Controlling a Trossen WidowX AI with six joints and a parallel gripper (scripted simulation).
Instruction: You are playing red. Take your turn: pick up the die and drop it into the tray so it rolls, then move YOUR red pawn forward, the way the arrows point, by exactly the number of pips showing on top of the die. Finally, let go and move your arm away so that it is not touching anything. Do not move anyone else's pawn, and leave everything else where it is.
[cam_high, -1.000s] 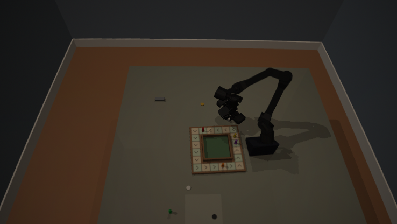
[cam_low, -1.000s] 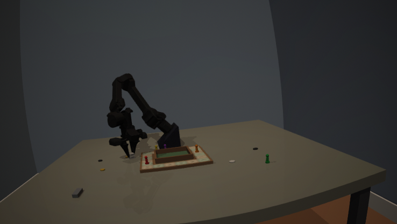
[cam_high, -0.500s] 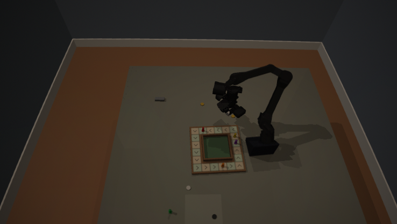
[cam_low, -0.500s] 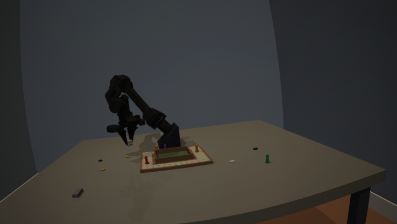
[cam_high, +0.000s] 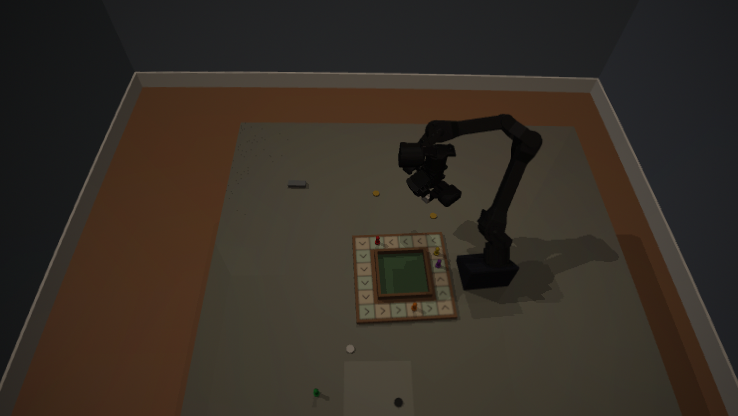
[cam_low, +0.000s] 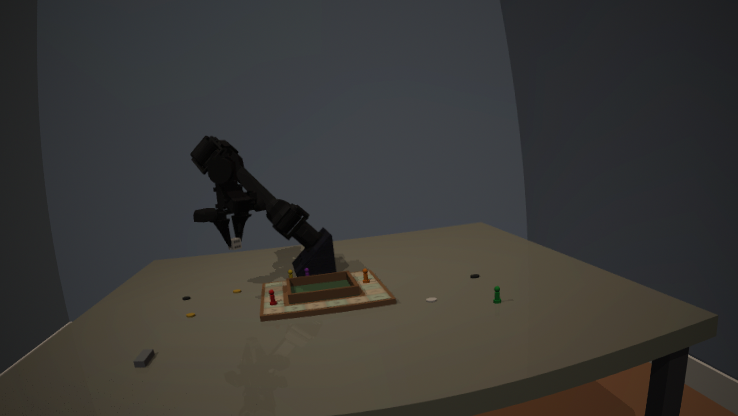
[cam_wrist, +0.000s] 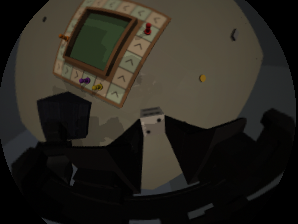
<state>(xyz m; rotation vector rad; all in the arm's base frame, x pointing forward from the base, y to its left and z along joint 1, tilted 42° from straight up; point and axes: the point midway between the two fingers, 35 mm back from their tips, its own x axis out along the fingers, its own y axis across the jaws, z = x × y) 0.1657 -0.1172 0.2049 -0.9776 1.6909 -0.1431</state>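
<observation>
Right now my gripper tip is 16 cm short of the red pawn, 7 cm to the right of it and 10 cm above it. Round my gripper tip: white die right at my gripper tip; then purple pawn 1 cm behind, 17 cm to the left, 10 cm below; then yellow pawn 1 cm behind, 13 cm to the left, 10 cm below.
</observation>
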